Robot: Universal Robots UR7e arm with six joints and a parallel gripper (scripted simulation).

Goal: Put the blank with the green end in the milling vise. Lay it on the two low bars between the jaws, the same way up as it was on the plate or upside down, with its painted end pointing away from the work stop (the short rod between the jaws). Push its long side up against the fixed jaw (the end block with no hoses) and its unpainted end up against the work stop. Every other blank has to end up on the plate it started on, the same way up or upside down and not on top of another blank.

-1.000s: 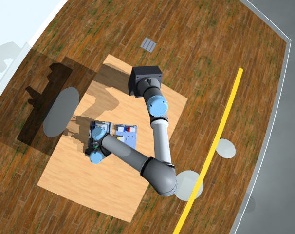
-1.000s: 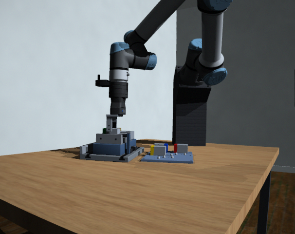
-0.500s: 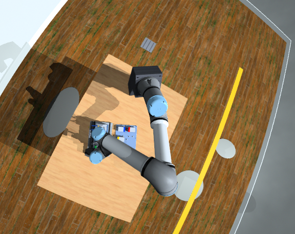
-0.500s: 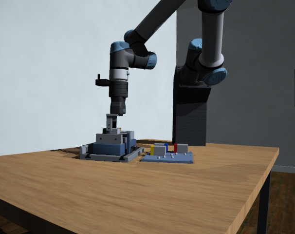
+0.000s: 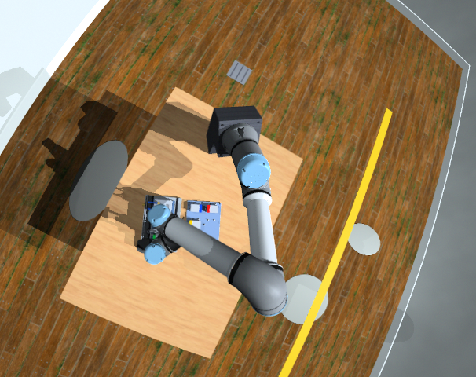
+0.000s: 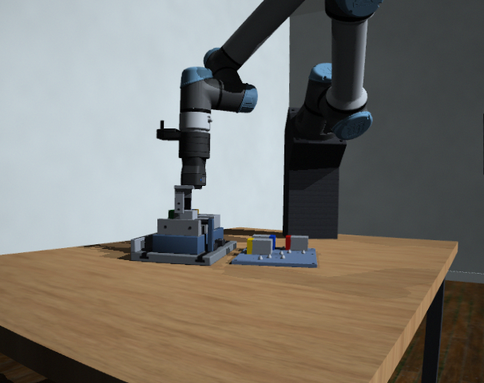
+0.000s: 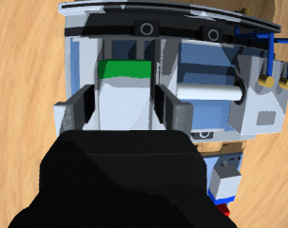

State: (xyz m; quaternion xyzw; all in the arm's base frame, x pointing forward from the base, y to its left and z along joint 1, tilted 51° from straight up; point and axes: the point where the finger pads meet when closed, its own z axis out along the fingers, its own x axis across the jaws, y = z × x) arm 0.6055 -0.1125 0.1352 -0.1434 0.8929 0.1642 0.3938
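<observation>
Now: hand 30 mm above the green-ended blank. The rest, counted from my hand: blue plate: 190 mm behind, 150 mm to the left, 120 mm below; then yellow-ended blank: 160 mm behind, 110 mm to the left, 100 mm below; then blue-ended blank: 240 mm behind, 100 mm below, 60 mm to the left.
</observation>
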